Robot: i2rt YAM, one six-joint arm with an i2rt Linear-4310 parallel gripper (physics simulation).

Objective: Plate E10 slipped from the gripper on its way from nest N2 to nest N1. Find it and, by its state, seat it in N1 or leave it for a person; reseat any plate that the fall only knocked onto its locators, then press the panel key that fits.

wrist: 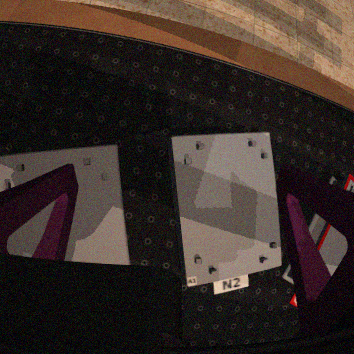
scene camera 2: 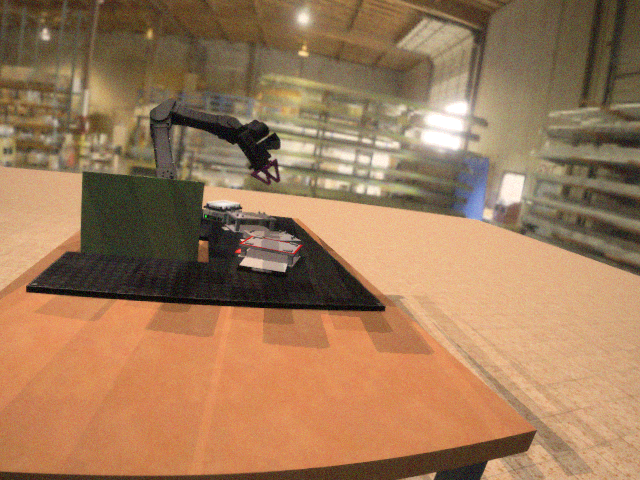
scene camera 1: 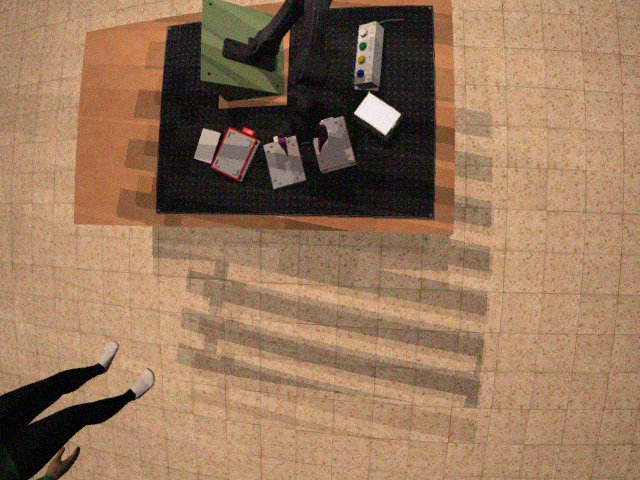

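Seen in the pictures: gripper, fingertip midpoint: (wrist: 176, 175) (scene camera 2: 274, 183) (scene camera 1: 303, 153); arm's base, link origin: (scene camera 2: 157, 214) (scene camera 1: 249, 55).
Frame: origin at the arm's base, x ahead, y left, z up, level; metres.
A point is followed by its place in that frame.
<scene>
My gripper (scene camera 1: 302, 139) (scene camera 2: 272, 179) {z 0.109, x 0.376, y 0.234 m} (wrist: 176, 175) {z 0.109, x 0.376, y 0.234 m} is open and empty, high above the nests. Nest N2 (scene camera 1: 286, 165) {z -0.061, x 0.386, y 0.138 m} (wrist: 227, 200) {z -0.061, x 0.380, y 0.135 m} lies between the fingers in the wrist view, with small upright locators and no visible plate. A similar grey nest (scene camera 1: 338, 149) {z -0.028, x 0.335, y 0.322 m} (wrist: 102, 200) {z -0.028, x 0.357, y 0.266 m} lies beside it, partly hidden by a finger; its label is not readable. A red-edged tray (scene camera 1: 235, 155) {z -0.044, x 0.352, y -0.049 m} (scene camera 2: 271, 245) {z -0.045, x 0.340, y -0.070 m} lies on N2's other side. A pale slab (scene camera 1: 207, 145) {z -0.071, x 0.307, y -0.175 m} (scene camera 2: 263, 265) {z -0.071, x 0.304, y -0.187 m} lies against or close beside that tray; no marking is readable. The panel (scene camera 1: 368, 62) {z -0.007, x 0.040, y 0.416 m} has white, green, yellow and blue keys.
A white-topped box (scene camera 1: 377, 113) {z -0.013, x 0.216, y 0.449 m} (scene camera 2: 223, 205) {z -0.016, x 0.211, y 0.384 m} stands near the panel's end. A green board (scene camera 1: 217, 67) {z 0.082, x 0.073, y -0.080 m} (scene camera 2: 139, 217) {z 0.015, x -0.030, y -0.129 m} stands near the arm's base. The black mat (scene camera 1: 387, 191) {z -0.084, x 0.466, y 0.489 m} (scene camera 2: 155, 279) {z -0.085, x 0.042, y -0.310 m} lies on a wooden table (scene camera 1: 116, 118) {z -0.098, x 0.167, y -0.630 m} (scene camera 2: 258, 403) {z -0.098, x 0.227, y -0.725 m}. A person's legs (scene camera 1: 67, 392) show on the floor.
</scene>
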